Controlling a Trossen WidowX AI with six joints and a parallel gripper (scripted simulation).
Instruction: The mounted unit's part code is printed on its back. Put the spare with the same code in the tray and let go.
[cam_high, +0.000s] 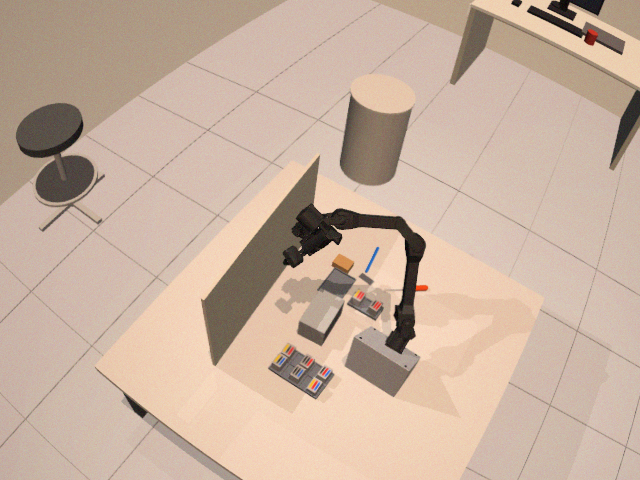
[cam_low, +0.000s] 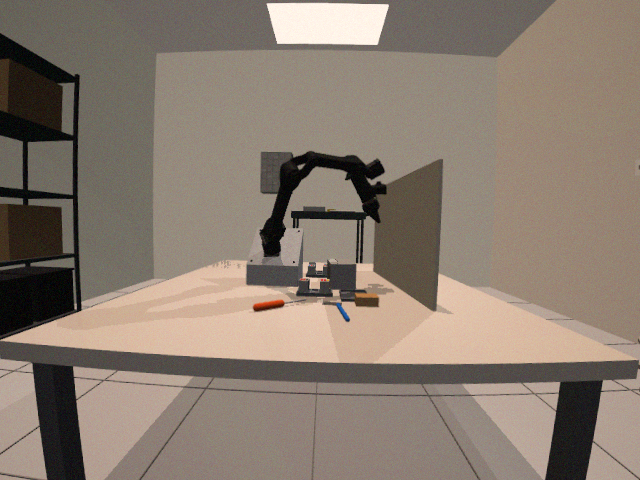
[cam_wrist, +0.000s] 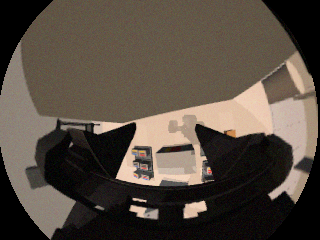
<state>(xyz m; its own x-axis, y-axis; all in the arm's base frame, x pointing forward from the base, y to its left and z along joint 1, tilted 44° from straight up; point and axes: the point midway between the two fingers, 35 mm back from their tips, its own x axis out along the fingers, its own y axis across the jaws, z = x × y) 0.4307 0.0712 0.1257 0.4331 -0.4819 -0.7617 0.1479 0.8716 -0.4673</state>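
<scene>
The grey spare lies 23 cm below my gripper tip, 22 cm behind it and 14 cm to the right of it. Round my gripper tip: grey mounted unit: 22 cm below, 15 cm behind, 3 cm to the left; then tall divider panel: 9 cm ahead, 5 cm below, 3 cm to the left; then dark grey flat tray: 27 cm below, 17 cm to the right, 11 cm behind.
</scene>
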